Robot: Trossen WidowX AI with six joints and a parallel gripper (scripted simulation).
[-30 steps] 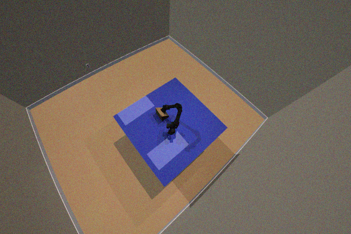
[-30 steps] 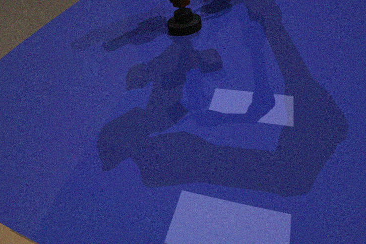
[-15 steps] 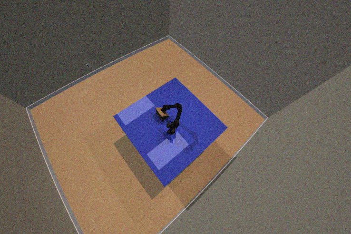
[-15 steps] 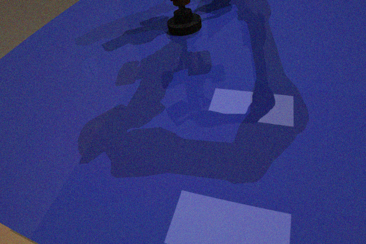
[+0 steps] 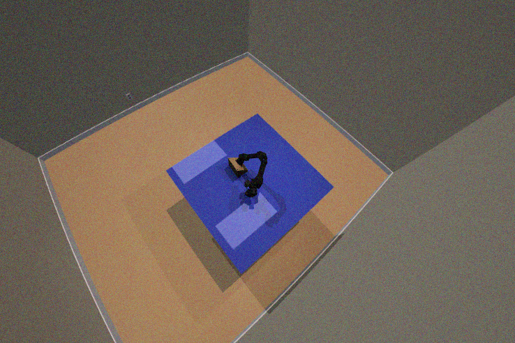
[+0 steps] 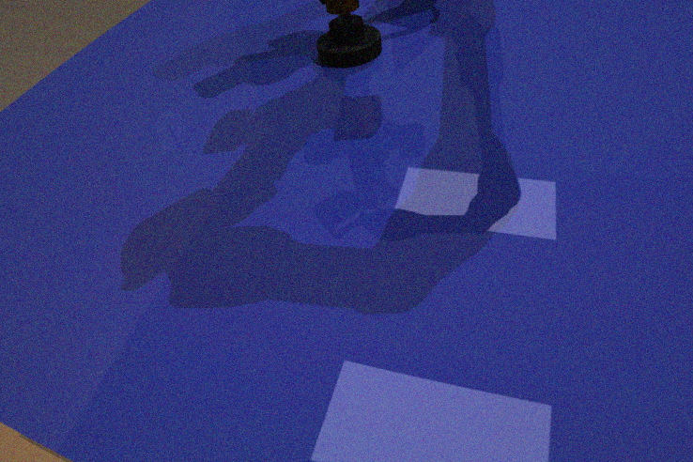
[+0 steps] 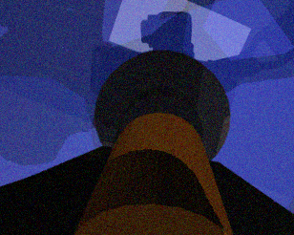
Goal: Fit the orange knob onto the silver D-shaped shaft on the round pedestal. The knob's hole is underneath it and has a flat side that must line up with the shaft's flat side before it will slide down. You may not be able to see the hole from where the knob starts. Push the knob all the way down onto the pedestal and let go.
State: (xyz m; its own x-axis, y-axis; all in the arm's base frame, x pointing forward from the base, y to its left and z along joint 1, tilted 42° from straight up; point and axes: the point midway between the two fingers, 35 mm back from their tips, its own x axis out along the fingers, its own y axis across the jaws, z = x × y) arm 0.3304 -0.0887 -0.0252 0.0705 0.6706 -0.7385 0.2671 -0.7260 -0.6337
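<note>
Right now my gripper tip is 3 cm below the orange knob. Round my gripper tip: round pedestal: 4 cm below.
</note>
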